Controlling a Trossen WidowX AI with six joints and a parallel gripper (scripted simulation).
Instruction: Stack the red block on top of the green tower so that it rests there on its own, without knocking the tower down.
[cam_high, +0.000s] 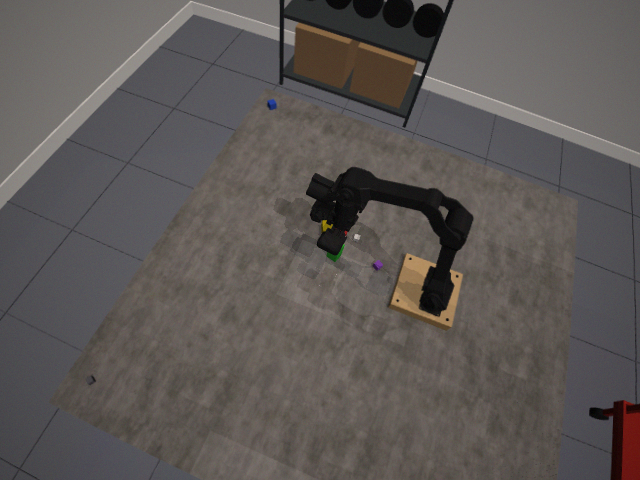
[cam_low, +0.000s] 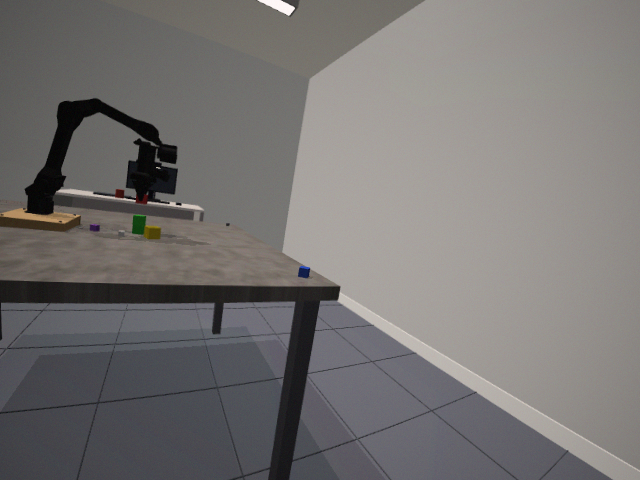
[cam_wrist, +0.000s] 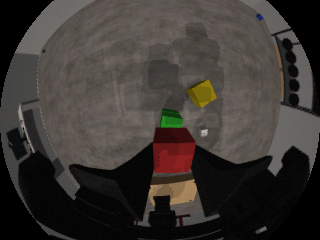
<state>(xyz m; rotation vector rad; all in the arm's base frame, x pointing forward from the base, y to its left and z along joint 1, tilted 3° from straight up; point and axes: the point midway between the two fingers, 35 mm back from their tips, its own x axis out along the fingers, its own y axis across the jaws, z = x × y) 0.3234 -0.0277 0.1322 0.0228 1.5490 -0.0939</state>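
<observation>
My gripper tip is now 100 mm above the yellow block, 80 mm to the left of it and 50 mm short of it. The rest, counted from my gripper tip: small white cube: 120 mm below, 90 mm to the right, 40 mm behind; then purple cube: 140 mm behind, 110 mm below, 30 mm to the right; then red block: 10 mm above.
</observation>
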